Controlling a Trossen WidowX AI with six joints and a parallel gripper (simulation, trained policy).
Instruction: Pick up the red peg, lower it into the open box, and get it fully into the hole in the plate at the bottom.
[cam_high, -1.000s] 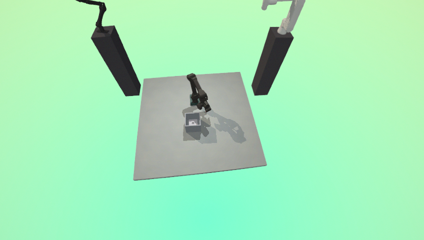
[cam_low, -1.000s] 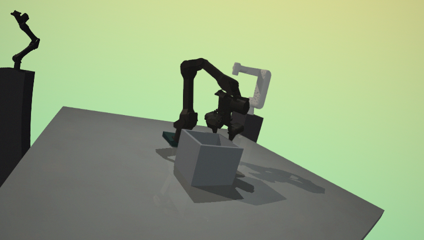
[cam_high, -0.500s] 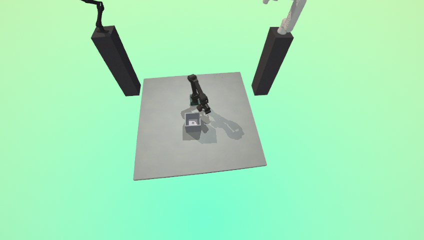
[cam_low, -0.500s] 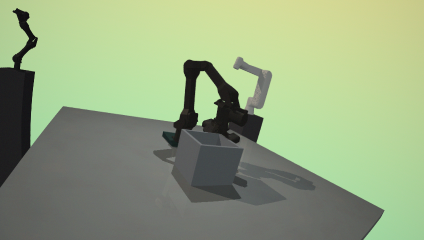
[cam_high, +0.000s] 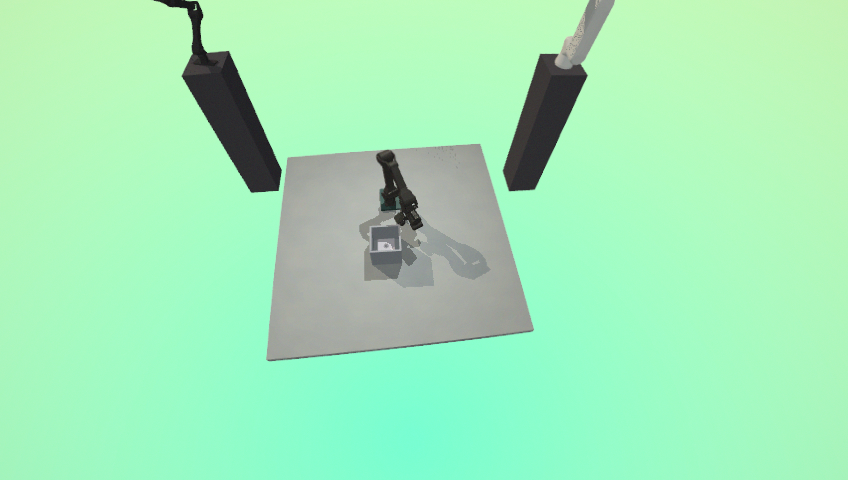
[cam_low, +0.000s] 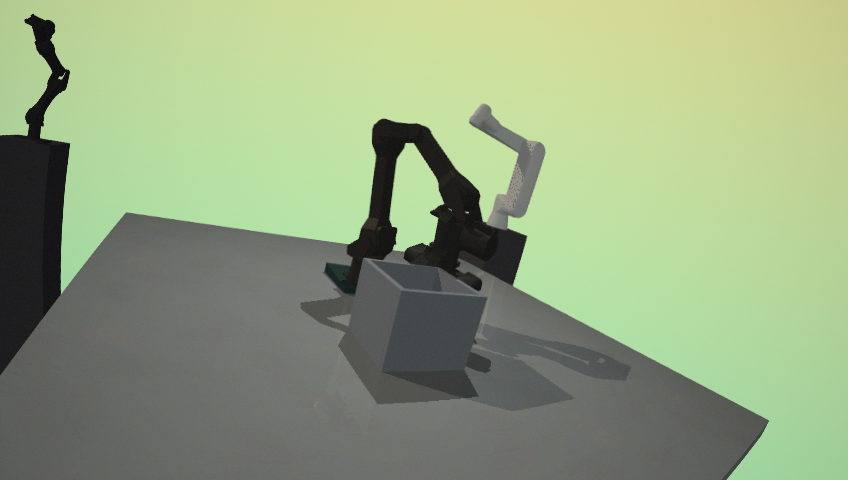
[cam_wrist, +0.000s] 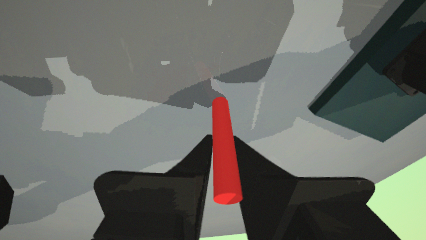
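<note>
The pale plate is 18 cm ahead of my gripper tip, 17 cm to the right of it and 1 cm above it. The rest, counted from my gripper tip: red peg (1 cm to the right, 1 cm ahead, 1 cm above).
</note>
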